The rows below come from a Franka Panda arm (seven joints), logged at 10 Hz.
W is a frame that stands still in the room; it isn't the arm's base.
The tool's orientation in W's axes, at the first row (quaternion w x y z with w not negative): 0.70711, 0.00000, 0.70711, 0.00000
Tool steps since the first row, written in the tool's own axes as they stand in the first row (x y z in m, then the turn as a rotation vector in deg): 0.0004, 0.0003, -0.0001, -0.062, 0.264, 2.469; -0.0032, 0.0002, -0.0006, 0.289, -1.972, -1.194; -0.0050, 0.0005, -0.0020, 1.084, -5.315, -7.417; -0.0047, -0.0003, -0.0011, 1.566, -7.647, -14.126; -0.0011, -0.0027, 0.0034, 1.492, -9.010, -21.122; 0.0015, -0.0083, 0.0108, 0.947, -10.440, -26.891
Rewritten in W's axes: -0.0001, 0.0003, -0.0004, 2.469, 0.264, 0.062; -0.0006, 0.0002, 0.0032, -1.194, -1.972, -0.289; -0.0020, 0.0005, 0.0050, -7.417, -5.315, -1.084; -0.0011, -0.0003, 0.0047, -14.126, -7.647, -1.566; 0.0034, -0.0027, 0.0011, -21.122, -9.010, -1.492; 0.0108, -0.0083, -0.0015, -26.891, -10.440, -0.947
